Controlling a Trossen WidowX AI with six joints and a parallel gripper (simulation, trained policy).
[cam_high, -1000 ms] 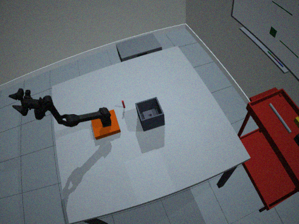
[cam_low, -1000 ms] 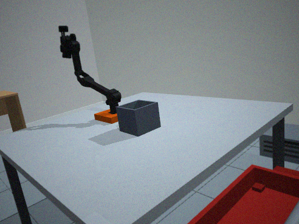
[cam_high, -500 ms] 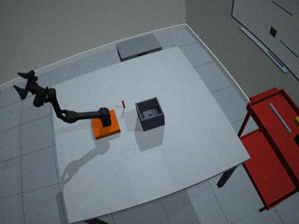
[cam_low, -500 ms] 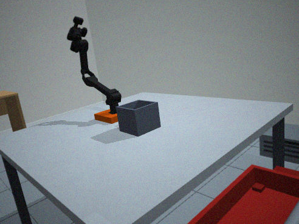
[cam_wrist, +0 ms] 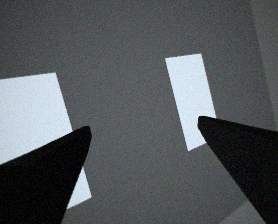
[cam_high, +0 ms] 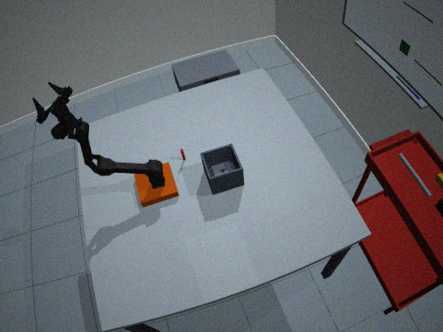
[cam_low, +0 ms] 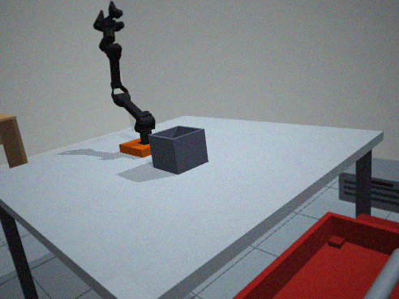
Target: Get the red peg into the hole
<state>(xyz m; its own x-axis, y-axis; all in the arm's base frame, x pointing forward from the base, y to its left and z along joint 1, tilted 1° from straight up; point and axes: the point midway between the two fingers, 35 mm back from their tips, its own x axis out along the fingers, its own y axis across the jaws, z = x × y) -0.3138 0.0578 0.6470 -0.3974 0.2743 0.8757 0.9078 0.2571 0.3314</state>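
Now: the red peg 68 cm below my gripper tip, 47 cm ahead of it and 6 cm to the left of it. Round my gripper tip: grey plate: 67 cm below, 65 cm ahead, 11 cm to the right.
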